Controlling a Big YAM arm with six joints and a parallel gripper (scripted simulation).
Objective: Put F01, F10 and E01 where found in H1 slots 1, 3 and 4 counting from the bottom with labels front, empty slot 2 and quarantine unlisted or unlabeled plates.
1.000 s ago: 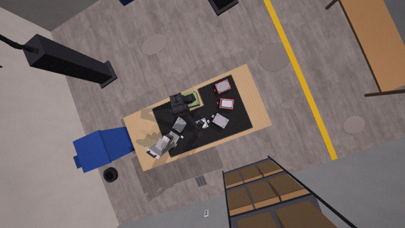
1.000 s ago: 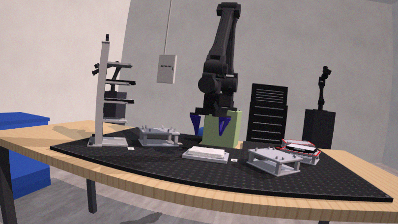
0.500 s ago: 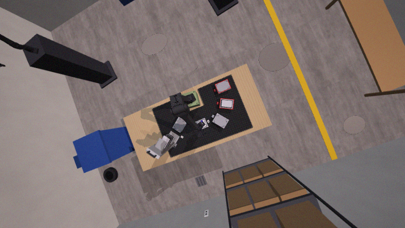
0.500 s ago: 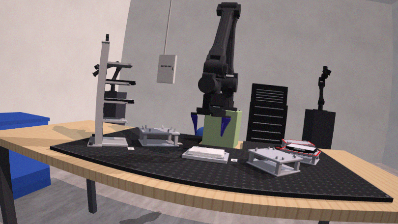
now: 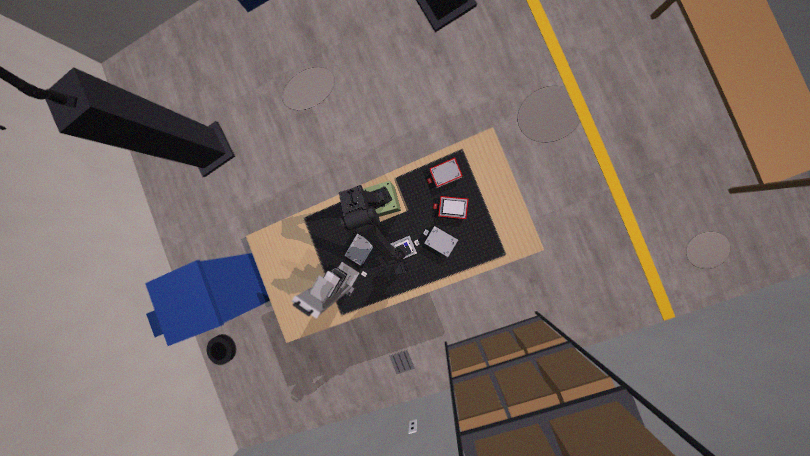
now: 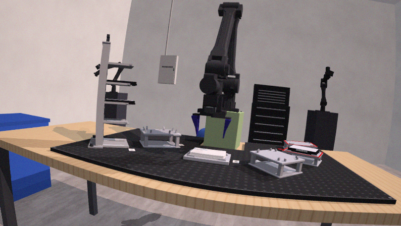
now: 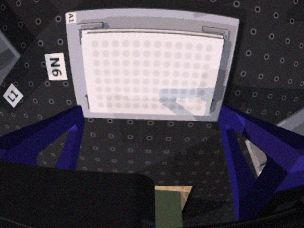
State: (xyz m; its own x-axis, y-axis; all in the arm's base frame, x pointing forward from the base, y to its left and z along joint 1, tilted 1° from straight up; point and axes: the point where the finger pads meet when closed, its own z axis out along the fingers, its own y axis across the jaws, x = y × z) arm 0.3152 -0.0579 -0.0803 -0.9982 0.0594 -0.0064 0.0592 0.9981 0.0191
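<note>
The white well plate is 70 mm below my hand. The rest, counted from my hand: A1 corner mark (80 mm below, 70 mm to the left, 60 mm ahead); flat grey nest (90 mm below); N6 tag (110 mm to the left, 90 mm below, 10 mm ahead).
</note>
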